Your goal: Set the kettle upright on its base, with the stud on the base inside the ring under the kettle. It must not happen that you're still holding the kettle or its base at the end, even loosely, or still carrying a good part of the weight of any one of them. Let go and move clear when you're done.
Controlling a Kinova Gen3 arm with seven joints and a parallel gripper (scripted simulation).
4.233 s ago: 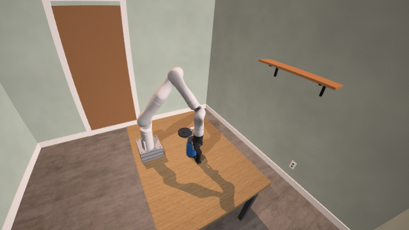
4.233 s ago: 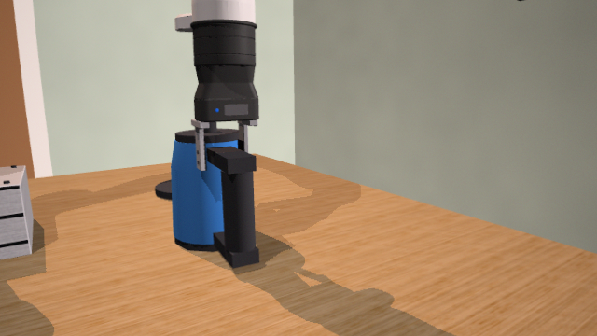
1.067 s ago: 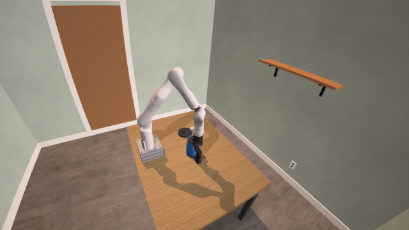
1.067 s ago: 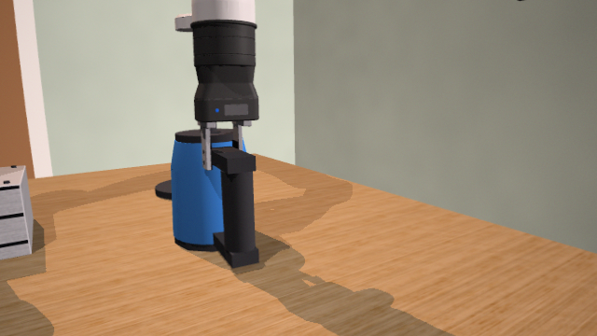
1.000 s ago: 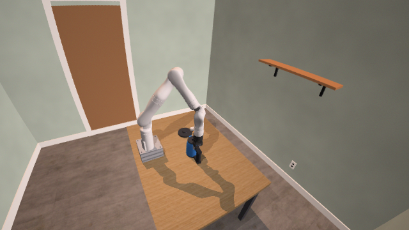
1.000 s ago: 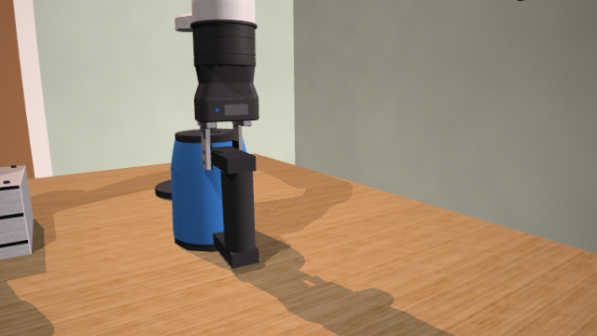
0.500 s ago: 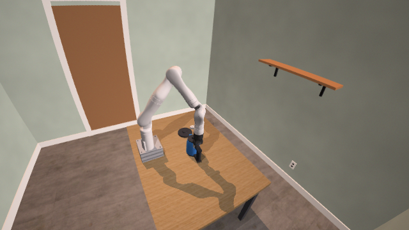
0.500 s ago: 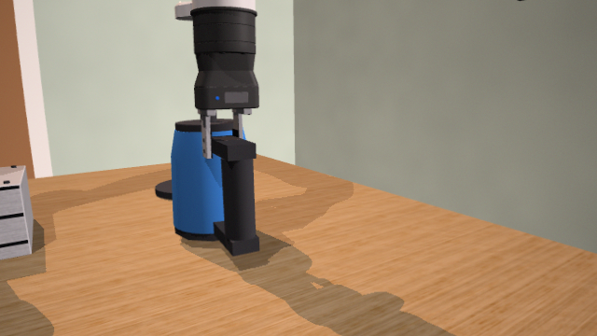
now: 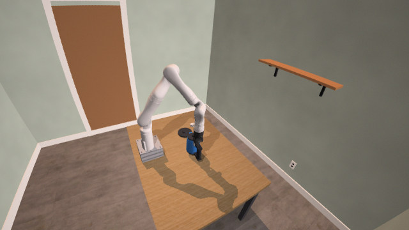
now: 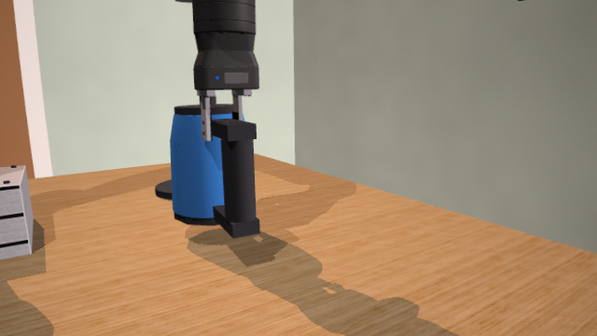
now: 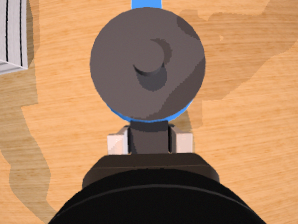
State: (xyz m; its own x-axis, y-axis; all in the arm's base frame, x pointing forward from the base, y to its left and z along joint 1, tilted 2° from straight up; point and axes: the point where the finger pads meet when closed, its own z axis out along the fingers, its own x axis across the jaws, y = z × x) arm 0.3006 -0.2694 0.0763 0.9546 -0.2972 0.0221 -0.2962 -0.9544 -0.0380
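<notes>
Now: the blue kettle 1 cm ahead of my hand, 3 cm to the left of it and 5 cm below it. From my hand the other things lie so: round black base (13 cm ahead, 34 cm to the left, 16 cm below).
</notes>
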